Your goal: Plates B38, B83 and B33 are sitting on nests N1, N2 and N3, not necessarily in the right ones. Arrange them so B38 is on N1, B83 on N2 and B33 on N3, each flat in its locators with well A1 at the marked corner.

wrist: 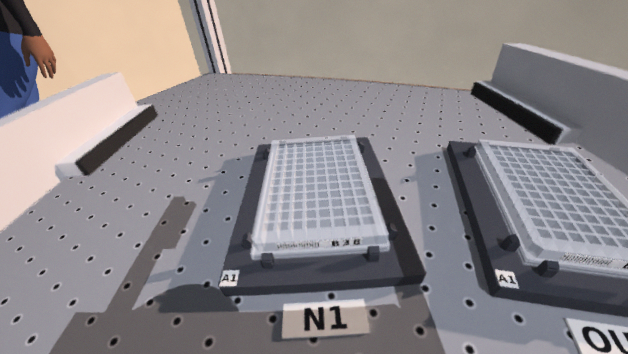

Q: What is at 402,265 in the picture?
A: A nest N1.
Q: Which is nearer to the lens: the plate B33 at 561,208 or the plate B38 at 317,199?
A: The plate B38.
